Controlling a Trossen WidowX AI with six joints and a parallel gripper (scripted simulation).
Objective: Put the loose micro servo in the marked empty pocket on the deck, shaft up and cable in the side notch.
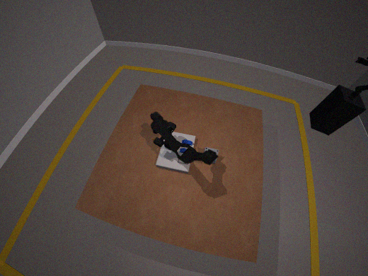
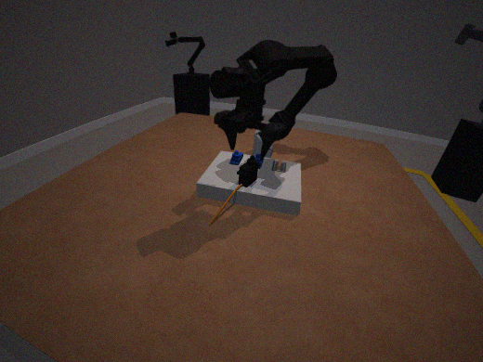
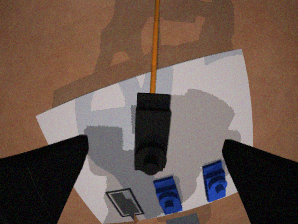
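My gripper tip is 4 cm past the white deck, 1 cm to the right of it and 12 cm above it.
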